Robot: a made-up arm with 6 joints.
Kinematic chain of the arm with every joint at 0, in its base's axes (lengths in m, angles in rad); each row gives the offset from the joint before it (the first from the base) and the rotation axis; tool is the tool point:
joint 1: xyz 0 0 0.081 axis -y
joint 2: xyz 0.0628 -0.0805 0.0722 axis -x
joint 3: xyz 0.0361 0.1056 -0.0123 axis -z
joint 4: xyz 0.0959 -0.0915 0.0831 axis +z
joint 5: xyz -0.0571 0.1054 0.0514 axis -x
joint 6: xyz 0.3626 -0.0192 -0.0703 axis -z
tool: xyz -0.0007 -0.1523 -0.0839
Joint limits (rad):
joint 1: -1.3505..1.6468
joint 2: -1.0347..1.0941
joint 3: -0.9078..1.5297
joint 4: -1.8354..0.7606
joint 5: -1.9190..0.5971
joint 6: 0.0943..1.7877
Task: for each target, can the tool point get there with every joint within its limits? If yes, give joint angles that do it. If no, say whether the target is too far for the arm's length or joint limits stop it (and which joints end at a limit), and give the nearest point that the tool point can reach.
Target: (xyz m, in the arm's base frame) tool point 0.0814 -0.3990 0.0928
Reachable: yes | joints 0.2639 -0.5115 1.2629 -1.2088 -1.6673 1.3429
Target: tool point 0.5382 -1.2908 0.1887
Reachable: no: too far | nearest point 0.2828 -0.5046 0.1376 | short by 0.828 m
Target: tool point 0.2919 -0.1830 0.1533
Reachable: yes | joints 0.4708 -0.8276 -0.0621 -0.9746 0.0875 0.6804
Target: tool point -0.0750 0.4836 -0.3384
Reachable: no: joint limits stop it (at a limit: joint 1, joint 3, joint 5, joint 6) | nearest point -0.0491 0.4053 -0.3035 | short by 0.090 m
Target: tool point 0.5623 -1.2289 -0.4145
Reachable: no: too far | nearest point 0.2727 -0.4732 -0.1593 | short by 0.849 m
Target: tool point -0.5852 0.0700 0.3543
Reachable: no: joint limits stop it (at a limit: joint 1, joint 2, joint 3, joint 5) | nearest point -0.5227 0.0715 0.3469 | short by 0.063 m
